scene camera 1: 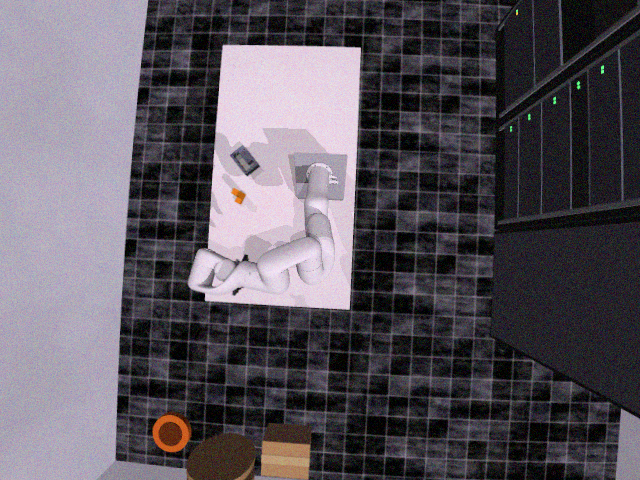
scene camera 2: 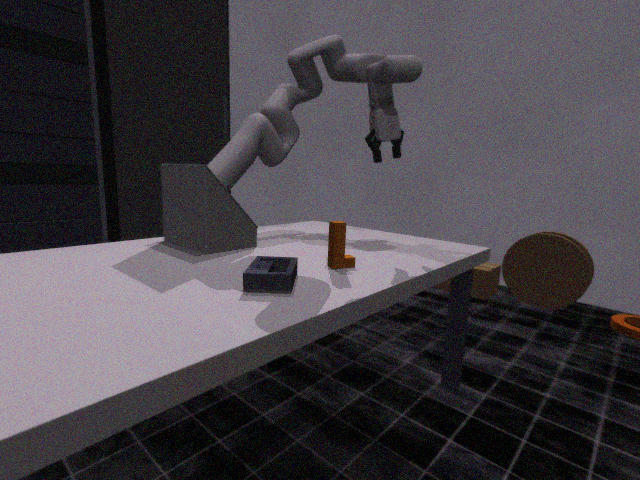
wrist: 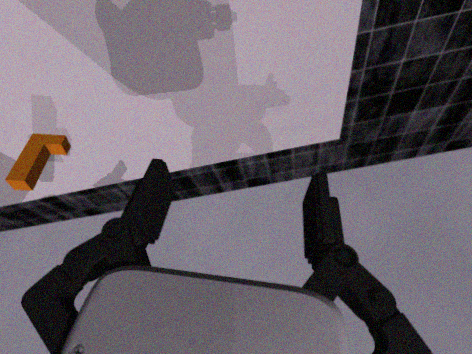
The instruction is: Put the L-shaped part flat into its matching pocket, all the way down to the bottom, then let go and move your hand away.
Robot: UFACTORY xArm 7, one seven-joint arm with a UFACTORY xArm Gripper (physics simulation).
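Frame: origin at the arm's base, x back, y down, z right, level; metres.
Seen in the pictures: gripper, between the fingertips: (scene camera 2: 387,160) (wrist: 237,180); arm's base, origin of its link: (scene camera 1: 319,174) (scene camera 2: 206,190).
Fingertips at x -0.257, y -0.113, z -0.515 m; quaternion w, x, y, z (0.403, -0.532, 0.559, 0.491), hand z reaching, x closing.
Observation:
Pixels of each thing's top centre, then the offset from my fingertips to it. Level surfaces: height alone.
- orange L-shaped part, centre of its top: (wrist: 28,185) (scene camera 2: 343,221) (scene camera 1: 233,194) dz +0.374, dx -0.164, dy +0.162 m
- dark grey block with the pocket, centre of its top: (scene camera 2: 272,264) (scene camera 1: 243,159) dz +0.580, dx -0.166, dy +0.235 m
- white table, height of its surface: dy +0.272 m
The orange L-shaped part (scene camera 1: 239,195) (scene camera 2: 337,245) (wrist: 31,159) stands upright on the table, its long arm up and its short foot on the table top. The dark grey block with the pocket (scene camera 1: 244,160) (scene camera 2: 268,282) lies flat a little apart from it; it does not show in the wrist view. My gripper (scene camera 2: 386,156) (wrist: 237,180) is open with nothing between its fingers. It hangs high above the table, well away from the part, which shows at the left of the wrist view. In the first scene view the arm mostly hides the gripper.
The white table (scene camera 1: 289,87) (scene camera 2: 103,335) carries the arm's grey base (scene camera 1: 337,193) (scene camera 2: 206,217). A pale wall stands along the table's side. Dark cabinets (scene camera 1: 563,268) stand at the right in the first scene view. An orange ring-shaped object (scene camera 1: 157,432) and a wooden box (scene camera 1: 285,459) are on the floor.

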